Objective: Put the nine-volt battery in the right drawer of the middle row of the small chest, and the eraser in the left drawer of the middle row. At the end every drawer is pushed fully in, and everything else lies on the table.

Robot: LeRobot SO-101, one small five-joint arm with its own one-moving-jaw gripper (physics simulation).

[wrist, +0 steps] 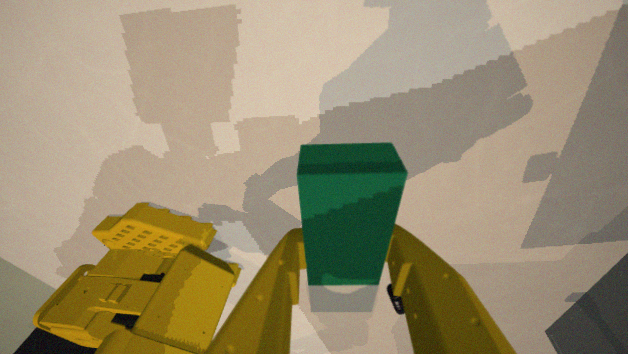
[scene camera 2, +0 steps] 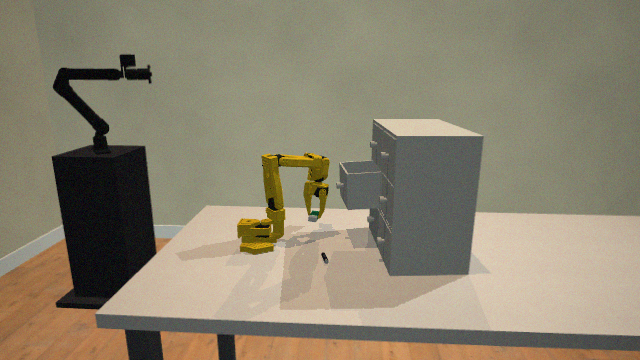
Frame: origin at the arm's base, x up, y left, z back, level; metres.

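Where they show: end effector, tool point: point(wrist: 306, 242) point(scene camera 2: 310, 214); arm's base, origin of the base link: point(wrist: 201, 248) point(scene camera 2: 265, 246).
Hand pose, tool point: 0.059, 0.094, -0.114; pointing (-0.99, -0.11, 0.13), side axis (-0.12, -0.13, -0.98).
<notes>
Each offset is from my tool point to the top centre of the thing, as dx, dy, dz. "*": to the spot under its first point. Level surfaces: height alone.
My gripper point(scene camera 2: 315, 212) point(wrist: 346, 240) is shut on the eraser @(+0.007, -0.004, -0.011) point(scene camera 2: 313, 216) point(wrist: 350, 215), a block with a green sleeve and a pale grey-white end. The jaws press on its two sides and hold it above the table, to the left of the chest in the scene view. The small grey chest @(+0.271, -0.076, -0.283) point(scene camera 2: 432, 205) has its left middle-row drawer @(* +0.106, -0.091, -0.140) point(scene camera 2: 361, 189) pulled out; that drawer is higher than the eraser. The right middle-row drawer, with its knob @(* +0.107, -0.173, -0.190) point(scene camera 2: 383, 199), is in. The inside of the open drawer is mostly hidden. The nine-volt battery does not show in either view.
A small black cylinder @(-0.049, -0.166, -0.051) point(scene camera 2: 325, 257) point(wrist: 396, 299) lies on the table @(dx -0.059) point(scene camera 2: 200, 295) in front of the chest. A dark grey corner shows at the lower right of the wrist view. The arm's yellow base point(scene camera 2: 257, 247) point(wrist: 150, 230) stands left of the gripper. A black arm on a pedestal point(scene camera 2: 107, 220) stands beyond the table's left edge.
</notes>
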